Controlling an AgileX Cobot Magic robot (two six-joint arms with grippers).
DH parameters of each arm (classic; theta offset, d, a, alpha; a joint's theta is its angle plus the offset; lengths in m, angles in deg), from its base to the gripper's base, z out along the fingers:
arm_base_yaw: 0 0.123 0 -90
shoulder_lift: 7.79 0 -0.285 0
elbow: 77.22 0 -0.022 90
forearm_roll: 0 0.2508 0 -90
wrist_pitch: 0 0 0.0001 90
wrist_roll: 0 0.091 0 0
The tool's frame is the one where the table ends.
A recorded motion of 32 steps. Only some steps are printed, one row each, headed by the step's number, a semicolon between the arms.
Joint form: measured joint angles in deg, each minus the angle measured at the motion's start. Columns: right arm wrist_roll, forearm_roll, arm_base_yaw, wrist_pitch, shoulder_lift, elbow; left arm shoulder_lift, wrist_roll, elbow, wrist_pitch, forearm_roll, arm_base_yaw.
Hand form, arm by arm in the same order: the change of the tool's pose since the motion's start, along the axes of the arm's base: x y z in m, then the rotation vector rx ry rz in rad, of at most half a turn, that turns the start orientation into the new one. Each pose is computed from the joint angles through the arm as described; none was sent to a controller.
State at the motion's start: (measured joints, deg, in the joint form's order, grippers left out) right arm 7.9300 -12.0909 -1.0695 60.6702 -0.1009 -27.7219; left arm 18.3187 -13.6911 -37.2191 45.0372 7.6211 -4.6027
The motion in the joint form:
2: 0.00 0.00 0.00 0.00 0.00 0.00; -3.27 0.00 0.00 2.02 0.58 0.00
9: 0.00 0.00 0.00 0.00 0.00 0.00; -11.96 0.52 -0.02 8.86 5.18 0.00
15: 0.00 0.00 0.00 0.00 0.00 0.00; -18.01 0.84 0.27 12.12 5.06 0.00
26: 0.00 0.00 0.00 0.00 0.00 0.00; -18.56 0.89 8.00 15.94 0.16 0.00
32: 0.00 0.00 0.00 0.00 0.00 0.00; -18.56 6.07 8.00 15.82 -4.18 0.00
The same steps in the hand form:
2: 0.0000 0.0000 0.0000 0.0000 0.0000 0.0000; -0.0133 0.0020 -0.0005 0.0052 -0.0226 0.0087
9: 0.0000 0.0000 0.0000 0.0000 0.0000 0.0000; -0.0489 0.0117 -0.0070 0.0683 -0.0611 0.0657
15: 0.0000 0.0000 0.0000 0.0000 0.0000 0.0000; -0.0711 0.0140 -0.0146 0.0594 -0.1041 0.0744
26: 0.0000 0.0000 0.0000 0.0000 0.0000 0.0000; -0.0559 0.0067 -0.0574 0.0059 0.0929 0.0276
32: 0.0000 0.0000 0.0000 0.0000 0.0000 0.0000; -0.0560 0.0007 -0.0577 0.0286 0.0965 -0.0544

